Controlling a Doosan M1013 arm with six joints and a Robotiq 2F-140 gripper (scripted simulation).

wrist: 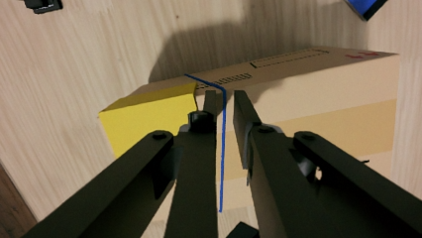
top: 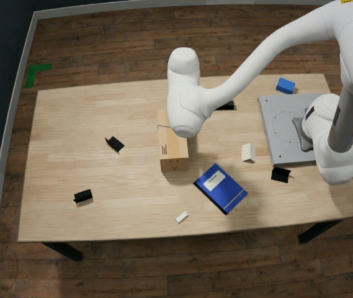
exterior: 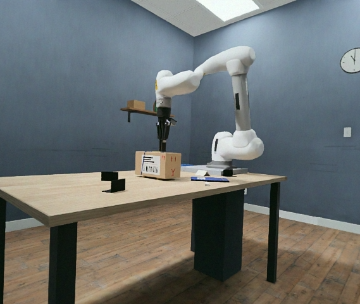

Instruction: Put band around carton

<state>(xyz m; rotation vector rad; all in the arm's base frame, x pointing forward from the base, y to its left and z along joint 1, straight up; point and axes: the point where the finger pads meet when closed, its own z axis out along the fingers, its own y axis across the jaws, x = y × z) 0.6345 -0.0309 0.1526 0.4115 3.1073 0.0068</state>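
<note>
My gripper is now 60 mm to the left of the yellow corner guard, 50 mm above it and 10 mm past it. Round my hand: brown carton (100 mm below, 50 mm ahead, 10 mm to the left); blue cube (580 mm behind, 270 mm to the right, 160 mm below); white piece (350 mm to the left, 180 mm below, 50 mm ahead).
</note>
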